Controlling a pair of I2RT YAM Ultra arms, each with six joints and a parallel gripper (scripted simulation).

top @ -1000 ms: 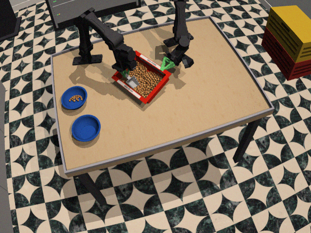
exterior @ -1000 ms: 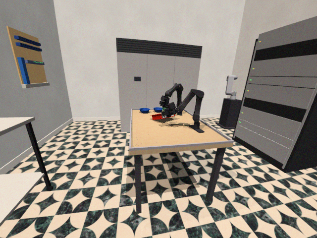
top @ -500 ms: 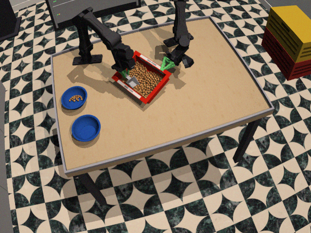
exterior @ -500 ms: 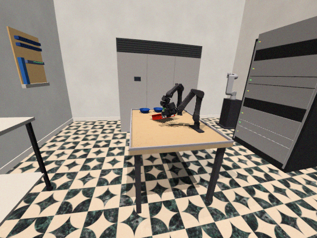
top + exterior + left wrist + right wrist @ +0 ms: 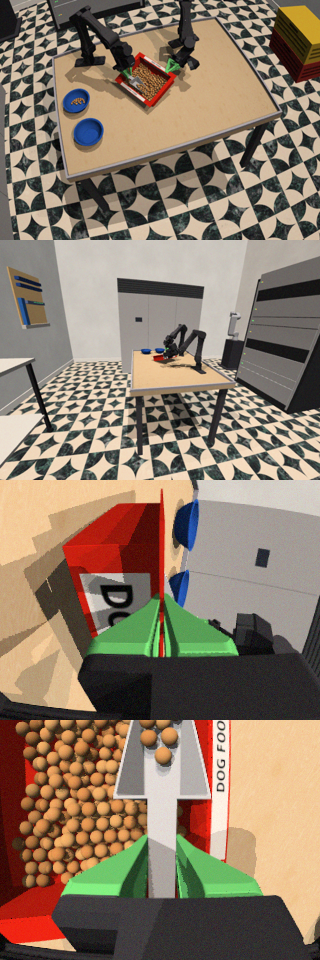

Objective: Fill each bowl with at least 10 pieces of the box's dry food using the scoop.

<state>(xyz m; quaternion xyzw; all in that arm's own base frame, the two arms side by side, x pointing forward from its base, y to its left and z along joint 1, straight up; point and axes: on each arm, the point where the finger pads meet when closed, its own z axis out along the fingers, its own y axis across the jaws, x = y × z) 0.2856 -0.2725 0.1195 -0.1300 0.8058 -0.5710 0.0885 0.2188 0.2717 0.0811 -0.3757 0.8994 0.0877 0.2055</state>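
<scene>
Right now the grey metal scoop is 40 mm ahead of my right hand, 20 mm to the left of it and 10 mm below it.
</scene>
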